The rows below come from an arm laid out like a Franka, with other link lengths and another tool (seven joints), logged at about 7 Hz.
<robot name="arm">
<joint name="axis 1" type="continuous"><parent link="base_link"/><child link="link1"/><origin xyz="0 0 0.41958" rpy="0 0 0"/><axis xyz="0 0 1"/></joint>
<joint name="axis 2" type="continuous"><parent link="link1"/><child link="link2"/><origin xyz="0 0 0" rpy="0 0 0"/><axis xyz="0 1 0"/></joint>
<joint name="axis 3" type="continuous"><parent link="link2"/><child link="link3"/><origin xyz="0 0 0.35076" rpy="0 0 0"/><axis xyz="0 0 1"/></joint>
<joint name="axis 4" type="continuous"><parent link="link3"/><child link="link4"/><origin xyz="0.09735 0 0" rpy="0 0 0"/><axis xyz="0 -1 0"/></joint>
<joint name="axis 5" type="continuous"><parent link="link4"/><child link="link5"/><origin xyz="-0.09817 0 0.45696" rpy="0 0 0"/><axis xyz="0 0 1"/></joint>
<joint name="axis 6" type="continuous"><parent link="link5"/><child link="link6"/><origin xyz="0 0 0" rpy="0 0 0"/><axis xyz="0 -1 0"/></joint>
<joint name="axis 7" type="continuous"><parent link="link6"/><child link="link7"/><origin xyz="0.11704 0 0" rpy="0 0 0"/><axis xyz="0 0 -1"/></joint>
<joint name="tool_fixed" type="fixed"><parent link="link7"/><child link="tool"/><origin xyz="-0.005 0.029 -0.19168" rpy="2.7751 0 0.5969"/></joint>
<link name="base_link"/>
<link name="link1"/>
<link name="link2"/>
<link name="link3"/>
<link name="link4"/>
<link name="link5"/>
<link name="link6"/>
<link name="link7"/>
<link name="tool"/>
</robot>
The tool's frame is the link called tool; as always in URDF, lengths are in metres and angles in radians. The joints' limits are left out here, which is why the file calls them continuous.
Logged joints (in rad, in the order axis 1, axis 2, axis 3, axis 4, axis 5, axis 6, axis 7), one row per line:
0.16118, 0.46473, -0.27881, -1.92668, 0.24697, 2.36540, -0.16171
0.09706, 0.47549, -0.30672, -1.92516, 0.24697, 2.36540, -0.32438
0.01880, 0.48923, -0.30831, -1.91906, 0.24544, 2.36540, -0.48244
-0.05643, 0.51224, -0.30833, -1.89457, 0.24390, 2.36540, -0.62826
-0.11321, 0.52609, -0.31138, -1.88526, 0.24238, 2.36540, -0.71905
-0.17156, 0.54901, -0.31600, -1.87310, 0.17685, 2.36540, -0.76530
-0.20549, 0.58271, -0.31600, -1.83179, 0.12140, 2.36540, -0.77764
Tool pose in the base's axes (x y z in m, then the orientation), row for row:
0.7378, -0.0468, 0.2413, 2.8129, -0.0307, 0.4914
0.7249, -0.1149, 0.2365, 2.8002, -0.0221, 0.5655
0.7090, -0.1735, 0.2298, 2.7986, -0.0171, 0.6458
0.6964, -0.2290, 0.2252, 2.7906, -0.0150, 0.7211
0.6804, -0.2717, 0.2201, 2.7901, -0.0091, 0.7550
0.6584, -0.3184, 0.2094, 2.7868, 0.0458, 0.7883
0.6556, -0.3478, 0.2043, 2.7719, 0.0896, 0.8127
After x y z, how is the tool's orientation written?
As angles about the fixed x, y, z axes (roll, pitch, yaw), in radians.
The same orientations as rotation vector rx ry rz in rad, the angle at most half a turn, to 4 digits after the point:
2.7429, 0.6804, 0.1561
2.7049, 0.7803, 0.1653
2.6721, 0.8897, 0.1776
2.6324, 0.9885, 0.1956
2.6145, 1.0342, 0.1959
2.5750, 1.0834, 0.1333
2.5313, 1.1145, 0.0905

